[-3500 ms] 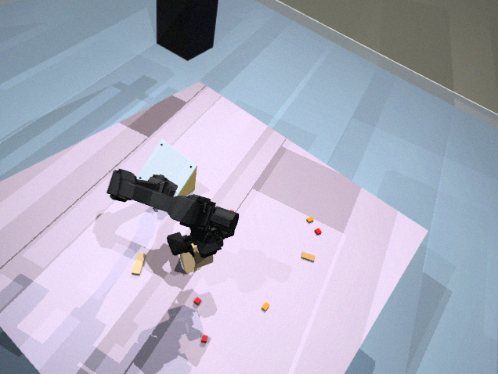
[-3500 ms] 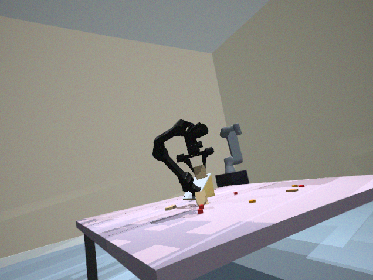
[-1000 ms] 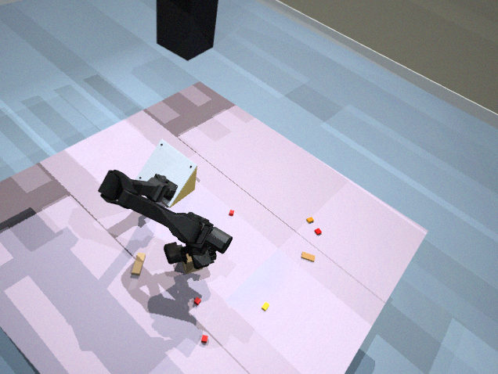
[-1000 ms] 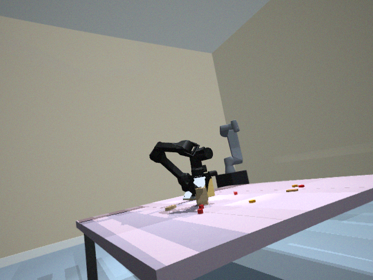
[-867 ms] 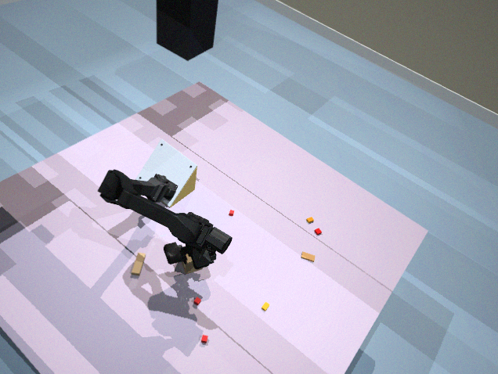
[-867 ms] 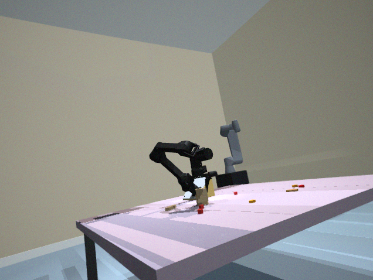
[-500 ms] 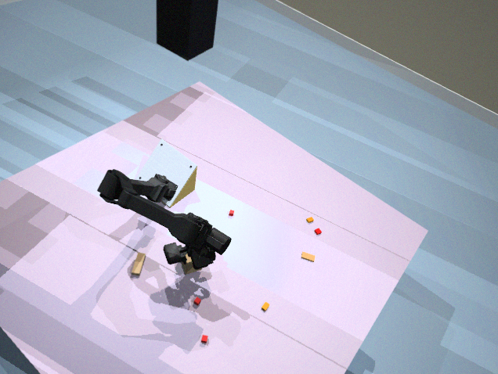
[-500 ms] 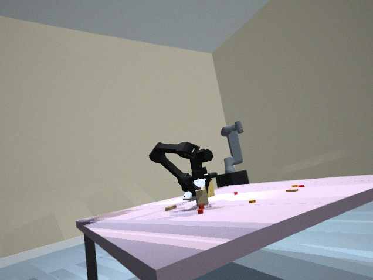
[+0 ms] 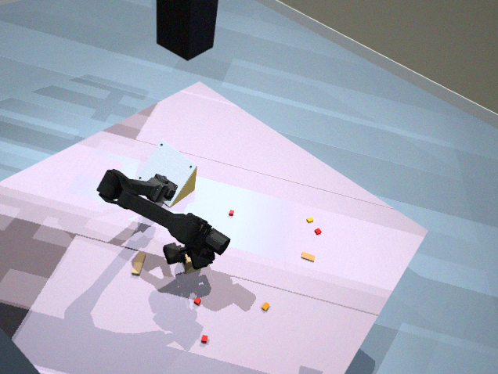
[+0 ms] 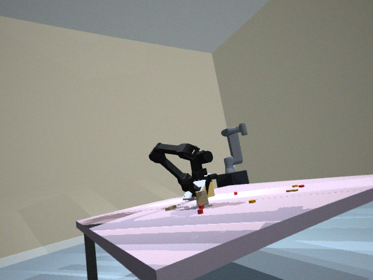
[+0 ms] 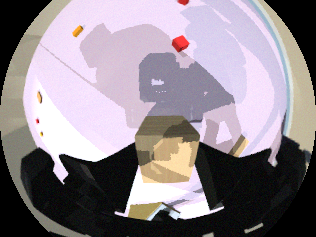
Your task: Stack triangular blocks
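Now: the tan triangular block 10 mm above my gripper tip.
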